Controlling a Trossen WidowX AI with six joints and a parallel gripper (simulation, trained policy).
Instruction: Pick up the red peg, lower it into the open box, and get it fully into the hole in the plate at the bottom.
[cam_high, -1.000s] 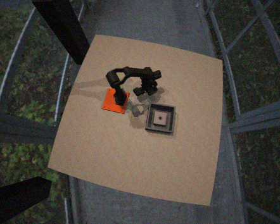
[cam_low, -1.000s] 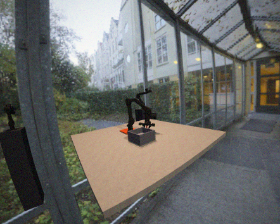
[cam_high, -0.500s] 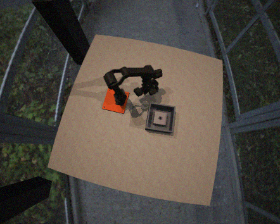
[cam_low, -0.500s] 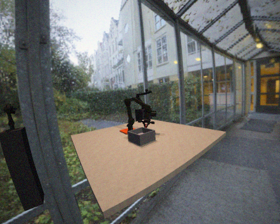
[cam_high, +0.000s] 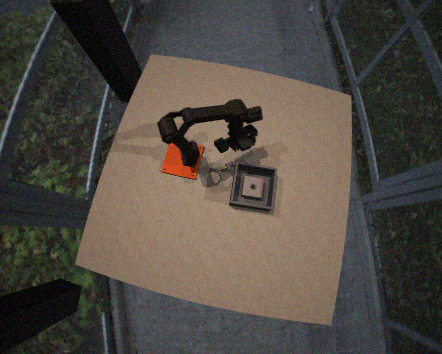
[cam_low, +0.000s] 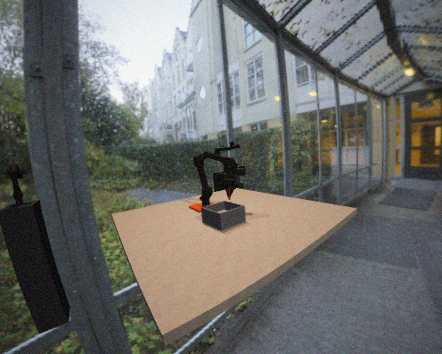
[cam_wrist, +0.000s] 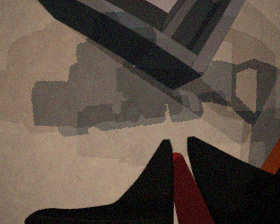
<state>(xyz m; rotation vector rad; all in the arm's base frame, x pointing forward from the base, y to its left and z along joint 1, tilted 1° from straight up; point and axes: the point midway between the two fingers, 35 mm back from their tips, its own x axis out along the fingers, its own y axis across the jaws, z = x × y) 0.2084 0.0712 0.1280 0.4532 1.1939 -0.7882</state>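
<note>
Now: gripper tip 14 cm to the left of the grey plate, 11 cm short of it and 6 cm above it. The rest, counted from my gripper tip: red peg 2 cm to the left, 2 cm above, 1 cm behind; dark grey box 14 cm to the right, 11 cm ahead, 8 cm below.
</note>
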